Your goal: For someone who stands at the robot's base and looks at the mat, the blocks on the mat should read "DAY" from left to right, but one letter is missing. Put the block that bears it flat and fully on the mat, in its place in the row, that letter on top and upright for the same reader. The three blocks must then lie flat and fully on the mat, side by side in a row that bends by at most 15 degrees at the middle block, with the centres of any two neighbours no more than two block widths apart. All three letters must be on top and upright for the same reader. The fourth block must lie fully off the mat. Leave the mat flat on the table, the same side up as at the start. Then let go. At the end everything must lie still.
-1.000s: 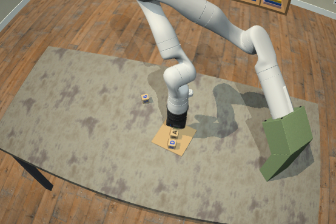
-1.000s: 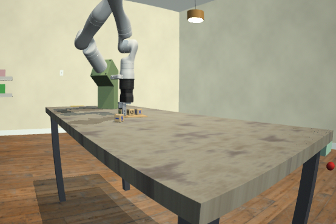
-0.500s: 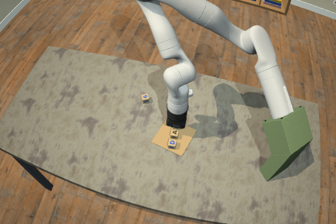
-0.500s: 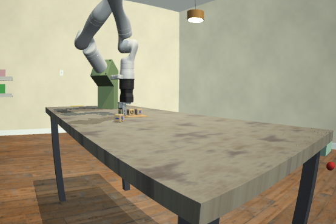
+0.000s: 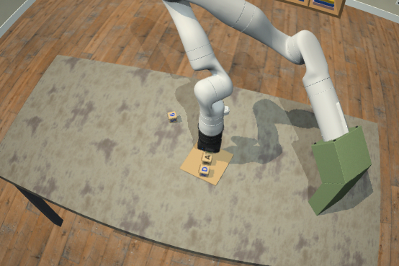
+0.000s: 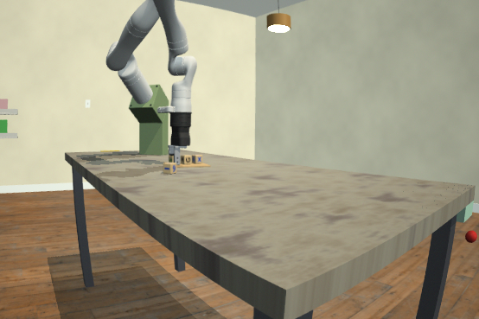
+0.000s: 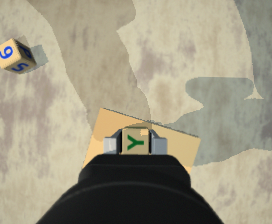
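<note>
My gripper is now right at the Y block. From my hand the other things lie so: 6 block (140 mm ahead, 130 mm to the right, 10 mm below); D block (90 mm to the left, 20 mm ahead).
</note>
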